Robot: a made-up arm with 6 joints.
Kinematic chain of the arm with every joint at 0, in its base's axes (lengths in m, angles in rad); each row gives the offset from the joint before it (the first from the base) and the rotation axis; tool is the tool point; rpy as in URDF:
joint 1: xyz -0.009 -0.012 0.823 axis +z
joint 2: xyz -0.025 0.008 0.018 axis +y
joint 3: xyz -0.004 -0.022 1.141 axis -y
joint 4: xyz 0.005 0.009 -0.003 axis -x
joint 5: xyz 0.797 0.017 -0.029 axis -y
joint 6: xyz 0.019 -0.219 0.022 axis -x
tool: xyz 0.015 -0.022 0.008 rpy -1.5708 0 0
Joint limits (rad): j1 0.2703..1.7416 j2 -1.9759..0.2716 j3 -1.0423..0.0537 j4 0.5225..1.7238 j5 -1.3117..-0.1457 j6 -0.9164..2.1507
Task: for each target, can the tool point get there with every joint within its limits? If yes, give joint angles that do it. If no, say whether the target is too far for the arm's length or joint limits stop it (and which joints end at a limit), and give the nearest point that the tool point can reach.
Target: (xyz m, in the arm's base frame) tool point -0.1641 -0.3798 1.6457
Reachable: yes | joints 0.9527 -1.2841 -0.9081 1.3334 -1.0445 1.2841
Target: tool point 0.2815 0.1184 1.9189
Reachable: yes | joints 0.7608 -0.4957 -0.6263 1.1766 -0.6942 0.5816
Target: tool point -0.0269 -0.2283 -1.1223
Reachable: no: joint limits stop it (at a limit: joint 2, joint 3, joint 4, joint 5, joint 6) | nearest point -0.0642 -0.6788 1.0800 | short by 2.248 m
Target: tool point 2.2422 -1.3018 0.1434
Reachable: no: too far | nearest point 0.4669 -1.4480 1.0951 | short by 2.020 m
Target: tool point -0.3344 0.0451 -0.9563
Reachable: no: joint limits stop it (at a limit: joint 1, joint 2, joint 3, joint 4, joint 5, joint 6) | nearest point -0.5550 -0.3987 1.0800 | short by 2.096 m
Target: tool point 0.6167 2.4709 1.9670
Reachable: no: too far | nearest point 0.2745 1.1128 1.9512 | short by 1.401 m
